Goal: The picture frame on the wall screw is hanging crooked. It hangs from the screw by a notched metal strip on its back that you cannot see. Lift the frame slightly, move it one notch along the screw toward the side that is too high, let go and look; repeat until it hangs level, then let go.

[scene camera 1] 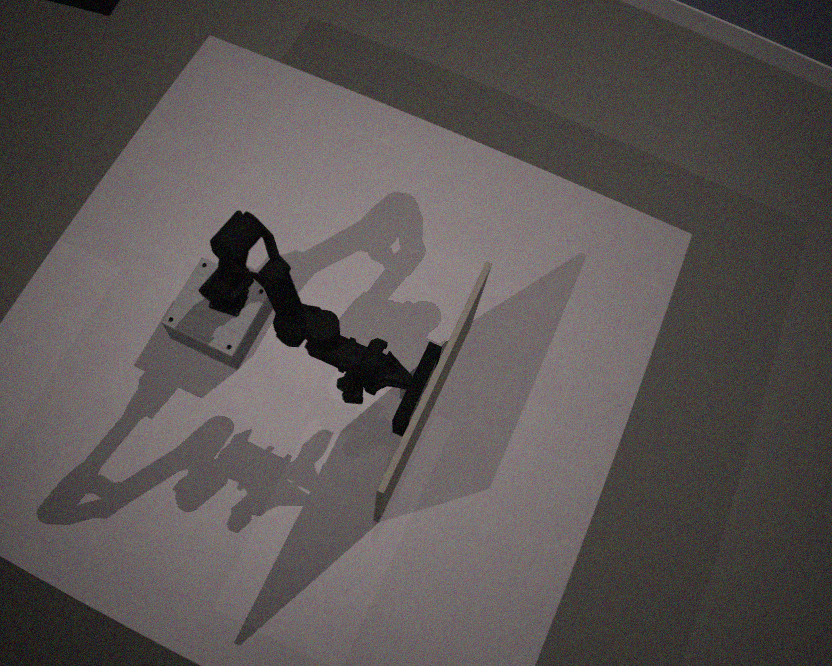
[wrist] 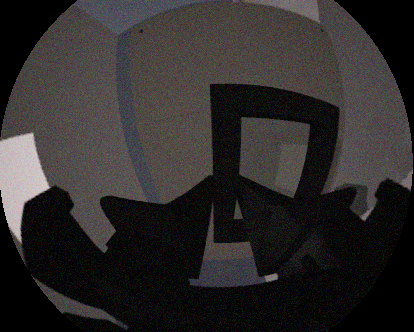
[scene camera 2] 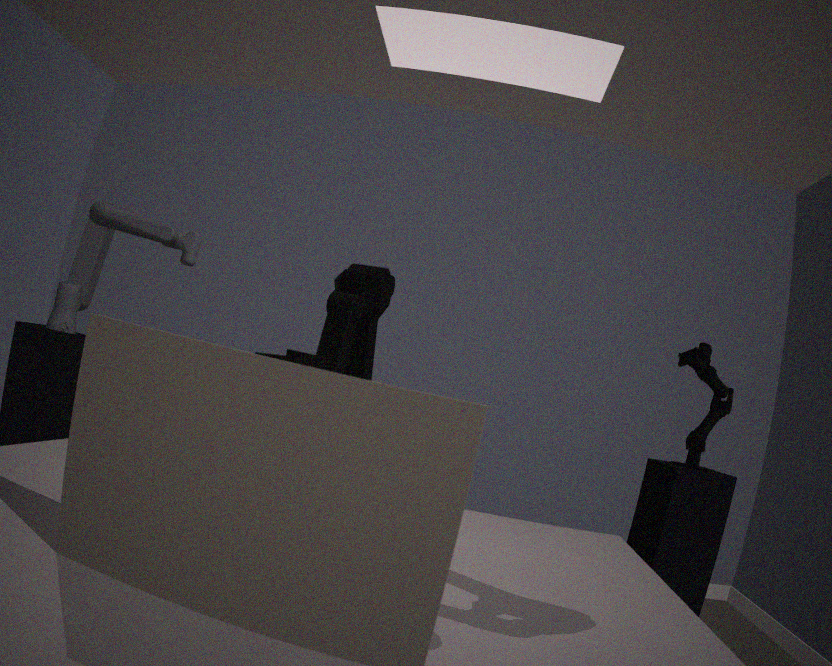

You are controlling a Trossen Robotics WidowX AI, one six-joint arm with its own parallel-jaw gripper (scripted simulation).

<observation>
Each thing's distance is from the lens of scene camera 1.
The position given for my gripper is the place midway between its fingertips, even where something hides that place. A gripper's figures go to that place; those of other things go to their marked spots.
my gripper [scene camera 1: 417,386]: 145 cm
black picture frame [scene camera 1: 430,358]: 145 cm
beige wall panel [scene camera 1: 399,460]: 133 cm
</observation>
